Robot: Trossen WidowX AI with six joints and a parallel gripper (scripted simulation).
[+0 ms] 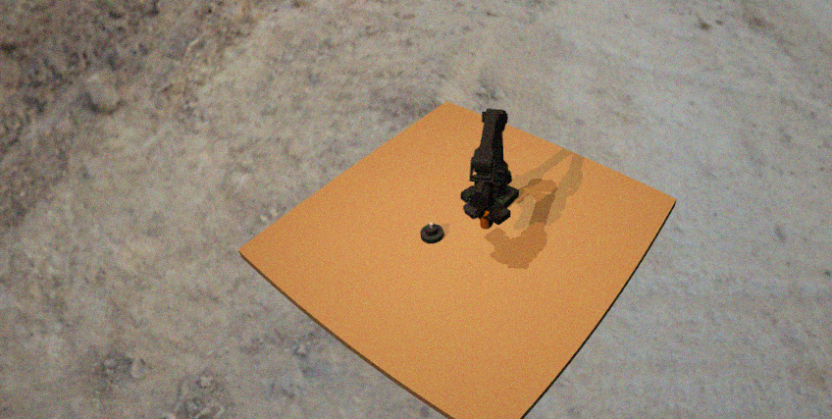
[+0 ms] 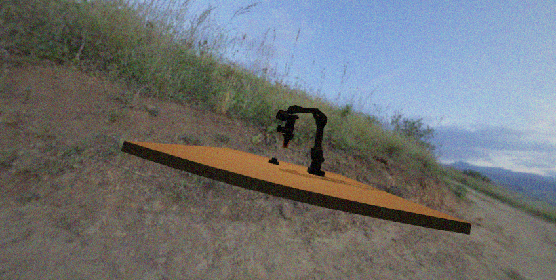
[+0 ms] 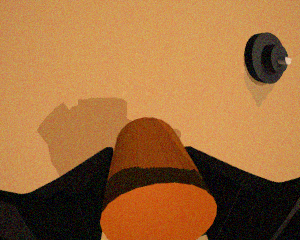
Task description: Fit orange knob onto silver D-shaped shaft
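Right now my gripper tip is 30 mm below the orange knob. From my gripper tip the other things lie so: round pedestal (30 mm ahead, 220 mm to the right, 110 mm below).
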